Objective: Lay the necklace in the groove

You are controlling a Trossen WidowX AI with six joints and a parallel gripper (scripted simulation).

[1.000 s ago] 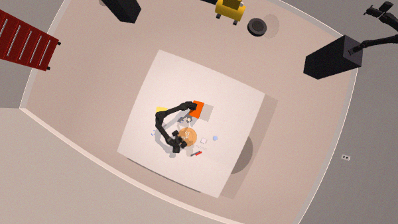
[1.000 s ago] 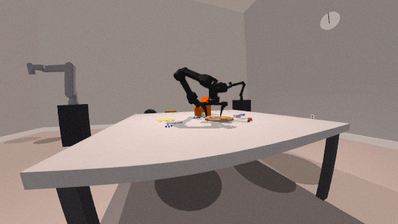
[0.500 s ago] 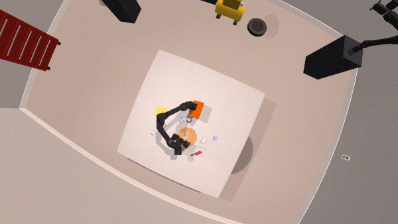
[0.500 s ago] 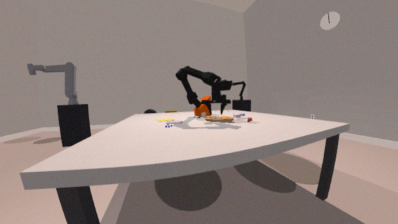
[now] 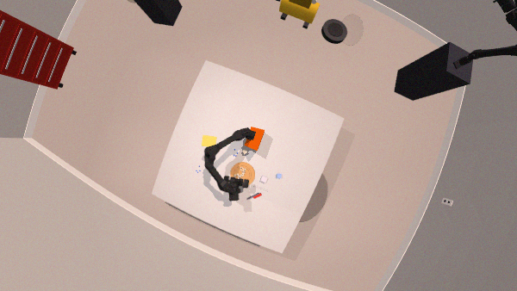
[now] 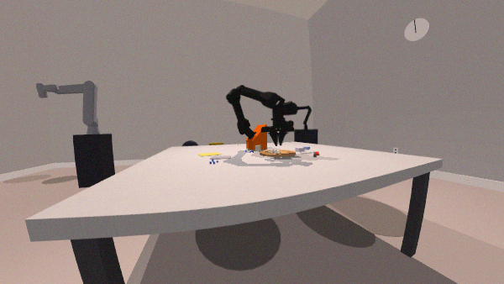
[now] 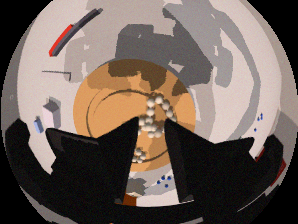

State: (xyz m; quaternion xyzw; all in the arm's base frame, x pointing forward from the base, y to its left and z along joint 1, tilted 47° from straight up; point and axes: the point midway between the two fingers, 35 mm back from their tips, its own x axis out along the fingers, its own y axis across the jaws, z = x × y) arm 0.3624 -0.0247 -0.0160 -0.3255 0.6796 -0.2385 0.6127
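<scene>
The round tan bead board is 4 cm below my gripper tip, 4 cm behind it and 2 cm to the left of it. Round my gripper tip: tool (17 cm to the left, 10 cm ahead, 4 cm below); white square (20 cm to the left, 6 cm behind, 4 cm below); pale blue cube (31 cm to the left, 12 cm behind, 4 cm below).
</scene>
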